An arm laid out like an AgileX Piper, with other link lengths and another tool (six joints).
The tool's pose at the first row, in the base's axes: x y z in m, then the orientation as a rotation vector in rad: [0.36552, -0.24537, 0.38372, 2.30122, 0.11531, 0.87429]
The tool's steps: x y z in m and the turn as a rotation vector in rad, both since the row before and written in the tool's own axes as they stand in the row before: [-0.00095, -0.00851, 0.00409, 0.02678, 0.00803, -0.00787]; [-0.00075, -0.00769, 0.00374, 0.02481, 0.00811, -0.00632]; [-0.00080, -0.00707, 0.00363, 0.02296, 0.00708, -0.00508]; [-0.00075, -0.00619, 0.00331, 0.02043, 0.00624, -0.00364]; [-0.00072, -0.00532, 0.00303, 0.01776, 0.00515, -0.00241]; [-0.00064, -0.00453, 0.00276, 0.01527, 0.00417, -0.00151]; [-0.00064, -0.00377, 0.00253, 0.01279, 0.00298, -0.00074]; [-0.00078, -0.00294, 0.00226, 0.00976, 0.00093, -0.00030]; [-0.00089, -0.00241, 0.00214, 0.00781, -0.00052, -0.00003]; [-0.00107, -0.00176, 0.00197, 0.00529, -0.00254, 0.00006]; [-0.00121, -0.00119, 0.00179, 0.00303, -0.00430, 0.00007]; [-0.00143, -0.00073, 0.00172, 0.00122, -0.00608, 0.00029]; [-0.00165, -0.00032, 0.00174, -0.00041, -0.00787, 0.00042]
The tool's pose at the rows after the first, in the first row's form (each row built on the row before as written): [0.36855, -0.24133, 0.37569, 2.32073, 0.14027, 0.88308]; [0.37126, -0.23750, 0.36850, 2.33862, 0.16278, 0.89245]; [0.37368, -0.23396, 0.36176, 2.35544, 0.18273, 0.90096]; [0.37576, -0.23082, 0.35579, 2.37059, 0.19957, 0.90887]; [0.37754, -0.22814, 0.35053, 2.38404, 0.21332, 0.91575]; [0.37911, -0.22588, 0.34595, 2.39584, 0.22446, 0.92161]; [0.38046, -0.22408, 0.34195, 2.40608, 0.23302, 0.92613]; [0.38147, -0.22286, 0.33851, 2.41452, 0.23877, 0.92805]; [0.38229, -0.22204, 0.33537, 2.42185, 0.24267, 0.92811]; [0.38283, -0.22174, 0.33259, 2.42774, 0.24442, 0.92548]; [0.38313, -0.22188, 0.33015, 2.43227, 0.24436, 0.92047]; [0.38320, -0.22245, 0.32787, 2.43593, 0.24245, 0.91318]; [0.38309, -0.22345, 0.32567, 2.43883, 0.23891, 0.90357]
